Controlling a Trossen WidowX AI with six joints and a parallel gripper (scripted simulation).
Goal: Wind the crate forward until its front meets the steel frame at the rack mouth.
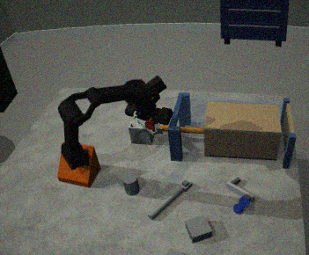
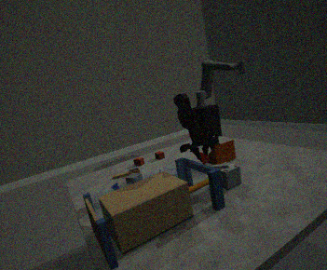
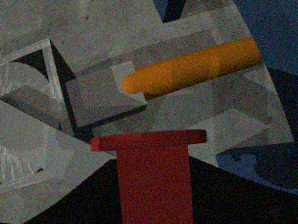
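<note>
My gripper tip is 3 cm past the winch handle with red knob, 1 cm to the right of it and 3 cm above it. The rest, counted from my gripper tip: red handle 1 cm behind, 2 cm to the right; grey block 17 cm ahead, 43 cm to the right, 12 cm below; grey winch 9 cm behind, 6 cm to the left, 10 cm below.
</note>
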